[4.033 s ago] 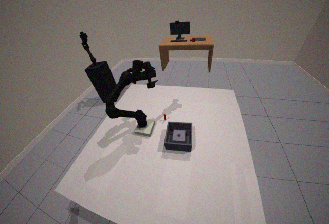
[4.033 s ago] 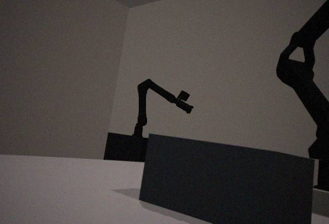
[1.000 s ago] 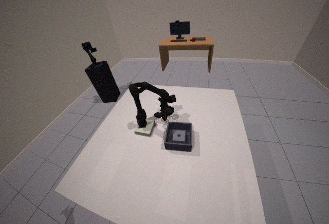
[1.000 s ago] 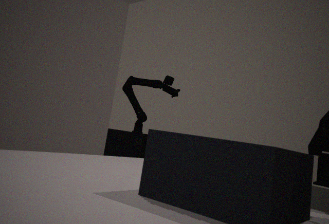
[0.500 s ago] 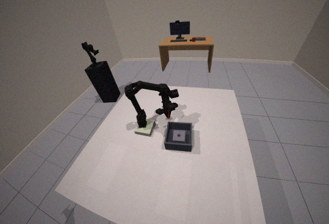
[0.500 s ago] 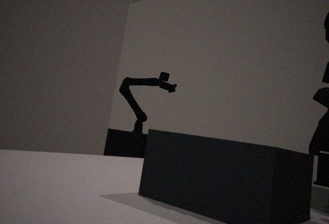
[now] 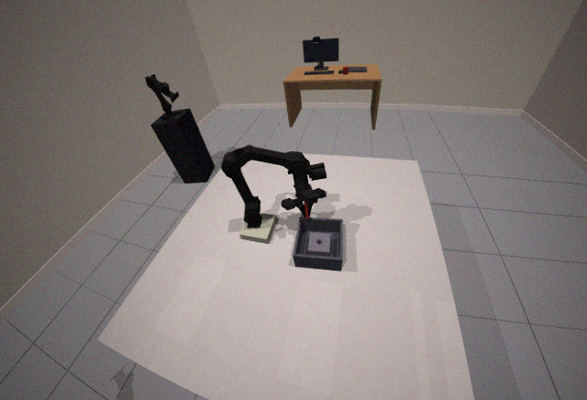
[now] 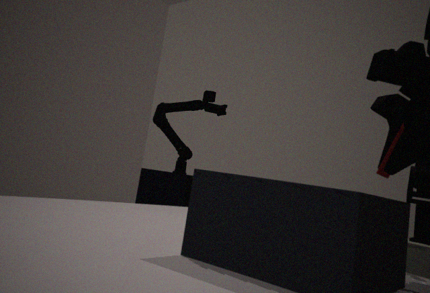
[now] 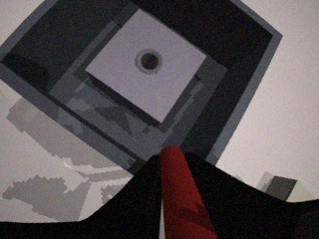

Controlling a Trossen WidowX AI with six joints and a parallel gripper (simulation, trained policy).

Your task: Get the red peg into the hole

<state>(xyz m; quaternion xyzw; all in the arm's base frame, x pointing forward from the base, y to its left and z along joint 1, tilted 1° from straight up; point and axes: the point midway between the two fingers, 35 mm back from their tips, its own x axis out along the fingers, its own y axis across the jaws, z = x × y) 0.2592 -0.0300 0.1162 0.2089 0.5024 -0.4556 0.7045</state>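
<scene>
Now: the red peg 30 mm above my gripper tip and 10 mm to the left of it. The rest, counted from my gripper tip: dark box (100 mm below, 80 mm to the right, 50 mm ahead).
</scene>
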